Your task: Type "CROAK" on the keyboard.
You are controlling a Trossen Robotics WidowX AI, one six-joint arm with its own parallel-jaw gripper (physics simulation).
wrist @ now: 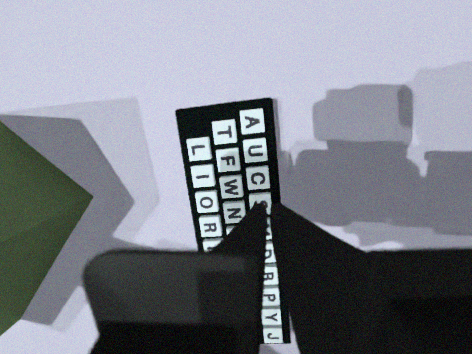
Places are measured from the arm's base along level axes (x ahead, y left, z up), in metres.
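Pixels of known places: gripper, fingertip midpoint: point(267, 213).
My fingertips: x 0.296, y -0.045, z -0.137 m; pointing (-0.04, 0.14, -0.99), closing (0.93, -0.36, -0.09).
Behind a point stands the place of what it marks.
The black keyboard point(225, 106) @[x 0.287, y 0.011, z -0.213 m] with white letter keys lies on the table in the wrist view, its rows running down the picture. The C key point(258, 179) @[x 0.291, y -0.045, z -0.208 m], O key point(206, 202) @[x 0.247, y -0.049, z -0.208 m], R key point(210, 227) @[x 0.242, y -0.069, z -0.208 m] and A key point(252, 121) @[x 0.301, y -0.005, z -0.208 m] show. A key below R is mostly hidden behind the left finger, and its letter cannot be read. My gripper point(267, 213) @[x 0.296, y -0.045, z -0.137 m] is shut, with nothing seen between its fingers. Its tips appear over the right-hand column at the S key point(256, 202) @[x 0.283, y -0.062, z -0.208 m], just below C, and partly cover it. I cannot tell whether they touch it.
A green angular object point(35, 205) @[x 0.139, y -0.002, z -0.177 m] stands at the left, apart from the keyboard. Grey shadows fall on the pale table point(200, 45) @[x 0.284, y 0.060, z -0.226 m] at the left and right of the keyboard. The dark fingers hide much of the keyboard's lower part.
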